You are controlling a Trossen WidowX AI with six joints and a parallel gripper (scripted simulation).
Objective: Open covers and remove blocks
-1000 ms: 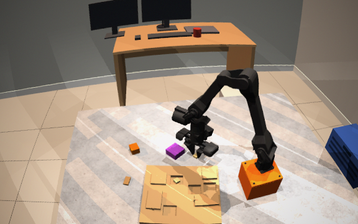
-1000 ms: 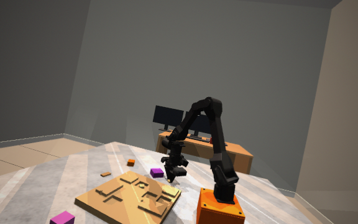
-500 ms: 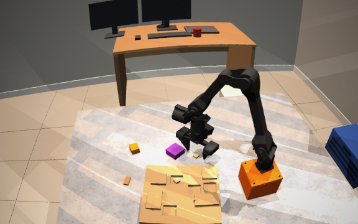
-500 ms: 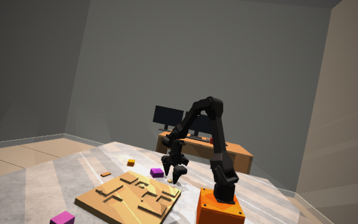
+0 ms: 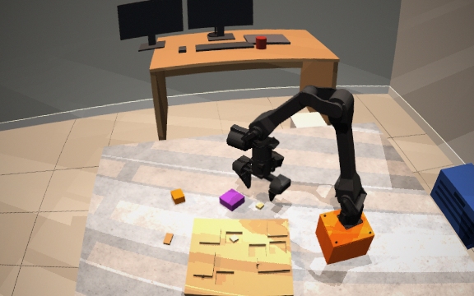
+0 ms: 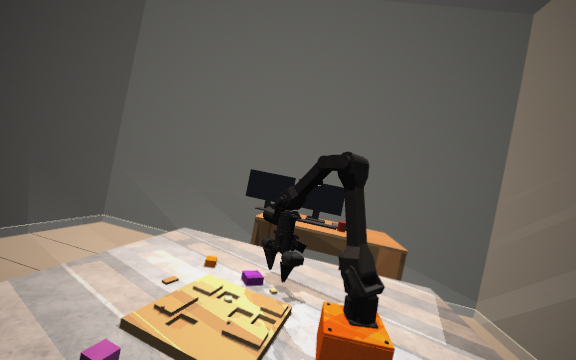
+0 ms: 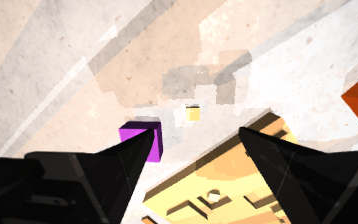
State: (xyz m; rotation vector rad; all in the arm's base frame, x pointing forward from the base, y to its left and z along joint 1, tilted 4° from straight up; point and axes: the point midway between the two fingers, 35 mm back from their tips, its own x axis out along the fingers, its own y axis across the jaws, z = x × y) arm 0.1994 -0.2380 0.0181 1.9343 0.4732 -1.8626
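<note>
Right now my gripper tip is 120 mm short of the tan puzzle board, 180 mm to the right of it and 40 mm above it. Round my gripper tip: flat brown piece: 320 mm ahead, 60 mm to the left, 60 mm below.
</note>
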